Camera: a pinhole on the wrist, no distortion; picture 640 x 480 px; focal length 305.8 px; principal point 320.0 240.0 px. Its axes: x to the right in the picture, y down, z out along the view. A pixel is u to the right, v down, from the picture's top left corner.
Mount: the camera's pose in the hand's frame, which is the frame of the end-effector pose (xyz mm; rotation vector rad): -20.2 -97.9 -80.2 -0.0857 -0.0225 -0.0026
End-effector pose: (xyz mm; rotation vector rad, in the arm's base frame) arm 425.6 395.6 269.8 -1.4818 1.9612 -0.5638
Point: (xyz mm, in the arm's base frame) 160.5 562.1 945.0
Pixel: behind the camera
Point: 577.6 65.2 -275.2
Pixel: 550.1 349.3
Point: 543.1 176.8 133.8
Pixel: 615.0 266.9
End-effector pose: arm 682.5 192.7 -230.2 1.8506 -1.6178 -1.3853
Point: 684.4 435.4 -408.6
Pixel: 179.6 68.8
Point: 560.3 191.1 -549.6
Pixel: 497.3 144.9
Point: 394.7 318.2 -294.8
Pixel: 303.2 349.1
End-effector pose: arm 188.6 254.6 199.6 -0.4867 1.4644 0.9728
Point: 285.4 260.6 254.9
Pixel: 233.0 295.3
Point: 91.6 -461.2 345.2
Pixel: behind the camera
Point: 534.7 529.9 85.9
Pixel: 416.2 180.9
